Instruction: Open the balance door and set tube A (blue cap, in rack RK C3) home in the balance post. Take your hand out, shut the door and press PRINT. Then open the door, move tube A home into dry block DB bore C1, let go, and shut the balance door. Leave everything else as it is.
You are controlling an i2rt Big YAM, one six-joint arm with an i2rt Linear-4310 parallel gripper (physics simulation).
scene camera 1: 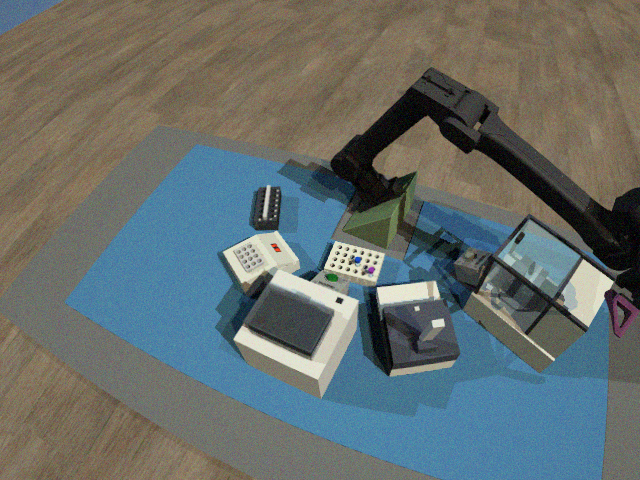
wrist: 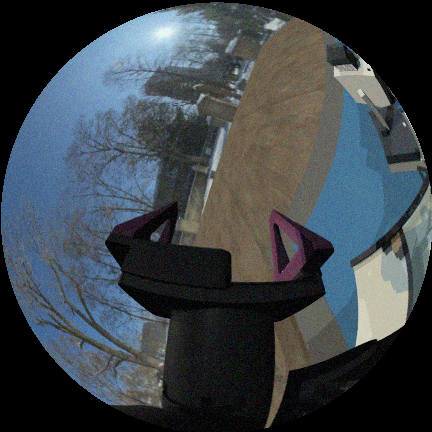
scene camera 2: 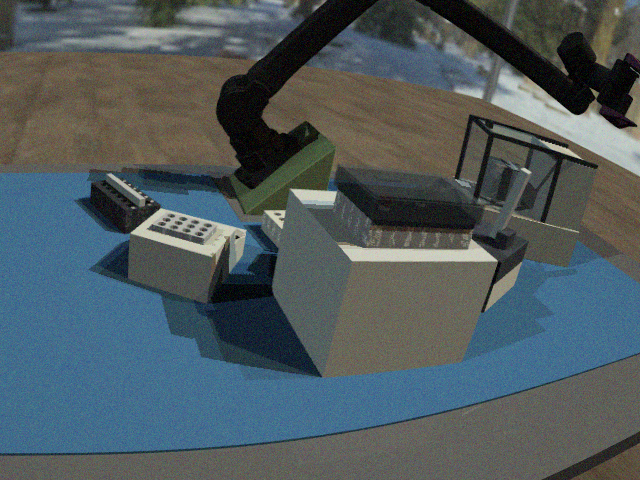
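Seen in the pictures: gripper, fingertip midpoint: (wrist: 224,209); arm's base, link origin: (scene camera 1: 379,196) (scene camera 2: 269,162).
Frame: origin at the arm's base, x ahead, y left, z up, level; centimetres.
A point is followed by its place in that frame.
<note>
Tube A's blue cap (scene camera 1: 357,260) {x 21.7, y 1.2, z 0.0 cm} shows in the white rack (scene camera 1: 340,248) {x 17.2, y -4.7, z -3.6 cm} in scene camera 1, beside a purple cap; the tube's body is hidden. The balance (scene camera 1: 516,330) {x 28.5, y 40.6, z 2.0 cm} (scene camera 2: 560,242) {x 31.7, y 47.0, z -0.7 cm} (wrist: 382,295) {x 25.0, y 49.9, z 15.0 cm} is the cream box with a black-framed glass chamber at the right. I cannot tell whether its door is open or shut. The post and PRINT key are not clear. The cream dry block (scene camera 1: 266,248) {x 26.5, y -20.1, z 0.6 cm} (scene camera 2: 170,268) {x 34.7, y -25.0, z -2.2 cm} has a plate of round bores, which look empty. My gripper (scene camera 2: 635,94) {x 39.8, y 51.2, z 31.0 cm} (wrist: 224,209) {x 39.8, y 51.2, z 31.0 cm} is open and empty, high beyond the balance, pointing away from the table.
A large white machine (scene camera 1: 336,356) {x 46.5, y 5.7, z 2.1 cm} (scene camera 2: 398,310) {x 53.3, y -6.2, z 2.6 cm} with a dark lid stands in front of the rack. A dark-topped device (scene camera 1: 403,351) {x 41.1, y 17.9, z 2.6 cm} with an upright lever stands between it and the balance. A black strip holder (scene camera 1: 267,219) {x 16.4, y -25.4, z -1.8 cm} (scene camera 2: 116,206) {x 15.4, y -29.9, z -2.3 cm} lies behind the dry block. The green arm base (scene camera 1: 377,224) {x 11.5, y 2.8, z 2.4 cm} is behind the rack.
</note>
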